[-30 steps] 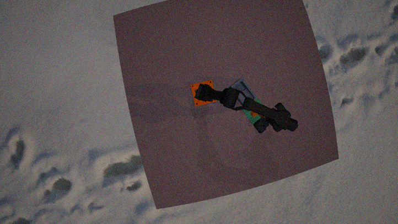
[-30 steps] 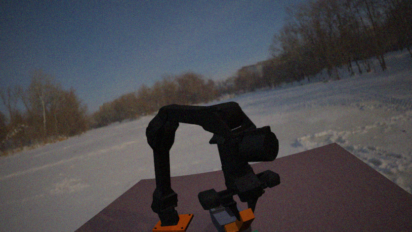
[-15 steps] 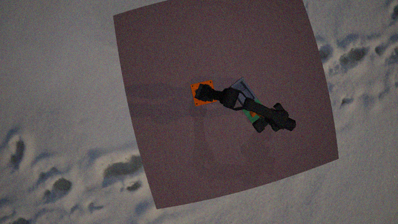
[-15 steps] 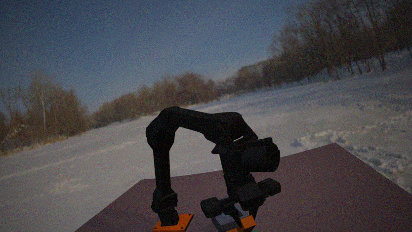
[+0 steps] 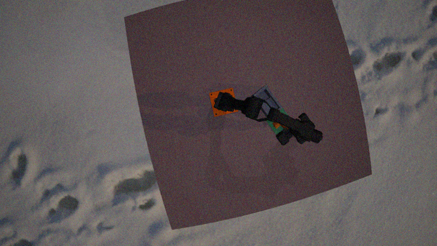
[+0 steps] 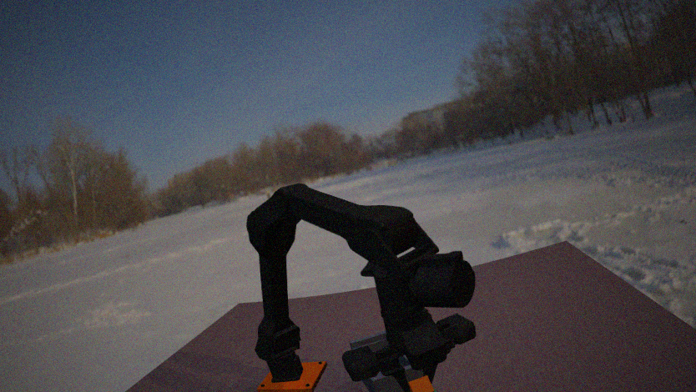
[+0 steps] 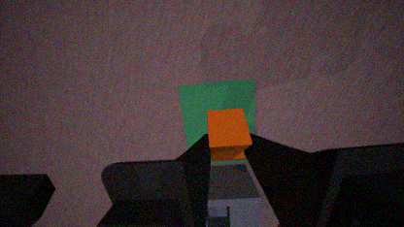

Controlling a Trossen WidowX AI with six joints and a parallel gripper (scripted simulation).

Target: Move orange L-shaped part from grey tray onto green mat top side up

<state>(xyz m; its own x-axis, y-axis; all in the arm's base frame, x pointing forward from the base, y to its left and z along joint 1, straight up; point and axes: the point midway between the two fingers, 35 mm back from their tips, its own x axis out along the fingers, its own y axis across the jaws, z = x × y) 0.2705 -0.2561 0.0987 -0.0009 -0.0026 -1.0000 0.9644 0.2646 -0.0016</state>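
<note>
Right now the orange L-shaped part is 20 mm behind my gripper tip, 20 mm to the left of it and 30 mm below it. From my gripper tip the other things lie so: green mat (10 mm behind, 20 mm to the left, 90 mm below).
</note>
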